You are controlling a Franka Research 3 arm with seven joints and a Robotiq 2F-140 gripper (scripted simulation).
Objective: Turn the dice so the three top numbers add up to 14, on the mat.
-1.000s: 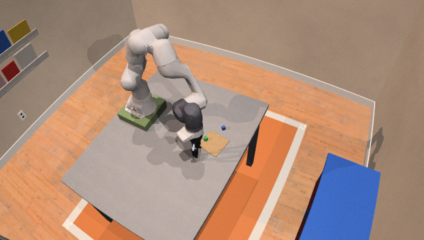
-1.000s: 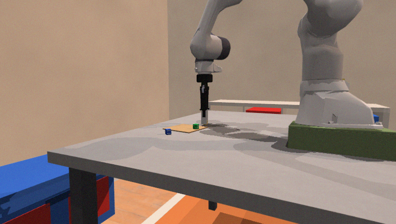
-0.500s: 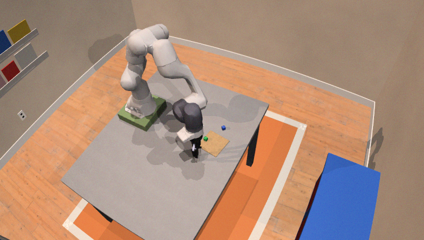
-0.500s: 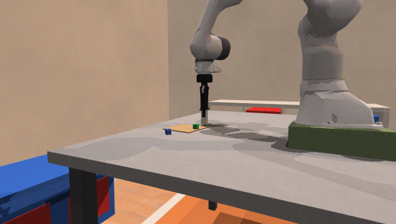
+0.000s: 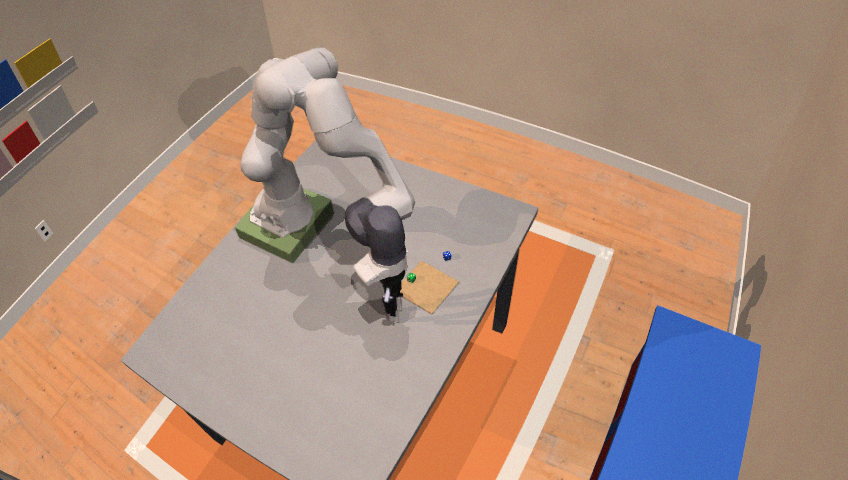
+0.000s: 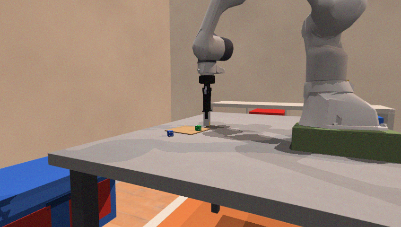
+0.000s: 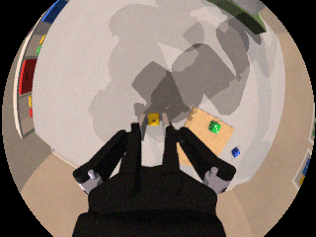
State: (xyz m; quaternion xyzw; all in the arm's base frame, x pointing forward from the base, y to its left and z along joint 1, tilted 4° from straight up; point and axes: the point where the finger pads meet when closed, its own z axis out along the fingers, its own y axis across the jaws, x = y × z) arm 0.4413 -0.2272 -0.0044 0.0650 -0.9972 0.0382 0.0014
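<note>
Now: hand 30 mm above the yellow die. Also, from my hand: tan mat (120 mm to the left, 50 mm ahead, 30 mm below); then blue die (250 mm to the left, 80 mm ahead, 30 mm below); then green die (130 mm to the left, 20 mm below).
</note>
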